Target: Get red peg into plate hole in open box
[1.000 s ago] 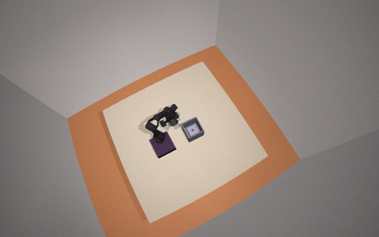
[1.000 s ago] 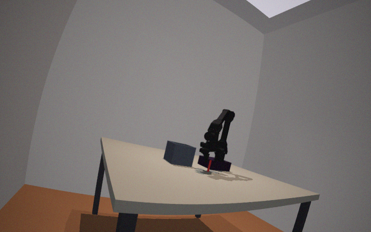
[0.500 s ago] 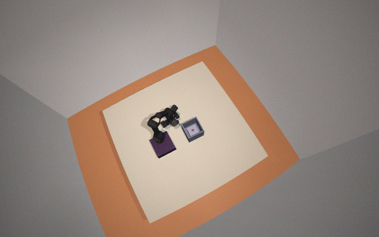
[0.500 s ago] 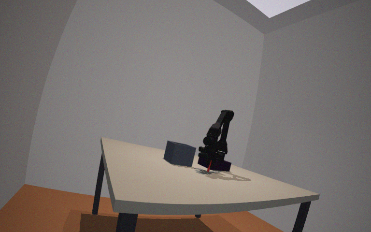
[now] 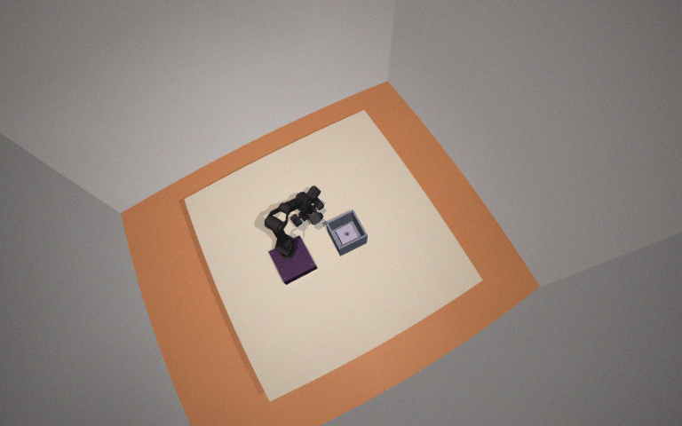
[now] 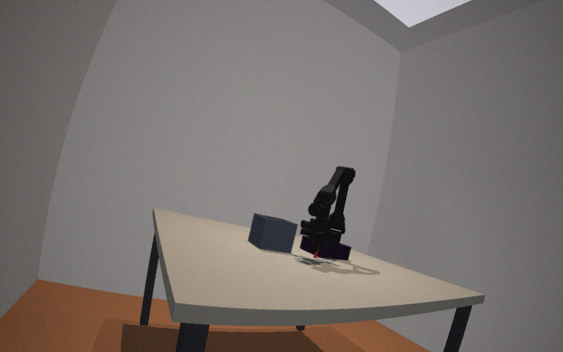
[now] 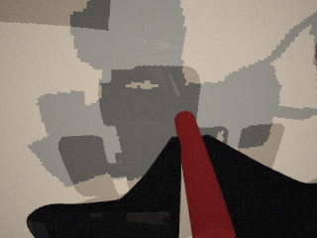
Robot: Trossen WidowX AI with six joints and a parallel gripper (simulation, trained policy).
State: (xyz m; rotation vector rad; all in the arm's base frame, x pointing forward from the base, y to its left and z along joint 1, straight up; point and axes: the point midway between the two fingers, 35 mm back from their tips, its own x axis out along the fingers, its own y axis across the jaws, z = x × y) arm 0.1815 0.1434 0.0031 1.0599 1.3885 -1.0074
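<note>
The pale plate is 15 cm ahead of my gripper tip, 19 cm to the right of it and 1 cm above it. Also, from my gripper tip: red peg: 2 cm above.
</note>
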